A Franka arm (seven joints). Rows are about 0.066 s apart.
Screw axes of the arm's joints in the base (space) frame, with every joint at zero. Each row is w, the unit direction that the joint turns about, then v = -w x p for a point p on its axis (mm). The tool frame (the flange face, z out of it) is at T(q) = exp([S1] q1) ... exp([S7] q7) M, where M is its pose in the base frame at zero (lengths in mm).
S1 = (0, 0, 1, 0.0, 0.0, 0.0)
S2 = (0, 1, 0, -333.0, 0.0, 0.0)
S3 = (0, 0, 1, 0.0, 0.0, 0.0)
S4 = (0, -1, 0, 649.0, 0.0, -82.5)
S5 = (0, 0, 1, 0.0, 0.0, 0.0)
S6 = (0, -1, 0, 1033.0, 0.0, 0.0)
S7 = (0, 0, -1, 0.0, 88.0, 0.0)
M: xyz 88.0 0.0 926.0 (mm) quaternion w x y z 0 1 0 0
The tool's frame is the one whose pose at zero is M.
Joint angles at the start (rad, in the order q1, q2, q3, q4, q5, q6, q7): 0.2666, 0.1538, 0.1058, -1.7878, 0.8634, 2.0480, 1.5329
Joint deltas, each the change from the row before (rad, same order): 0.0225, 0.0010, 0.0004, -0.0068, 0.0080, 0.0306, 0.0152; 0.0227, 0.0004, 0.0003, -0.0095, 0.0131, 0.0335, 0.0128; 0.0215, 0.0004, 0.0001, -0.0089, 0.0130, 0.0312, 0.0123; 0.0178, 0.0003, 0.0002, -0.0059, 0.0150, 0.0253, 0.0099; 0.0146, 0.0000, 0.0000, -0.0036, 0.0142, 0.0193, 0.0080
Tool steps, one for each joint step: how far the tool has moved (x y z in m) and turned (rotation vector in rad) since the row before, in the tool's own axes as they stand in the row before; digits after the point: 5 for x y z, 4 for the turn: -0.00631, 0.00301, 0.00946, 0.0091, -0.0031, 0.0084; -0.00562, 0.00359, 0.00971, 0.0106, -0.0067, 0.0101; -0.00506, 0.00381, 0.00904, 0.0096, -0.0067, 0.0106; -0.00480, 0.00337, 0.00703, 0.0082, -0.0096, 0.0101; -0.00438, 0.00297, 0.00531, 0.0061, -0.0099, 0.0087
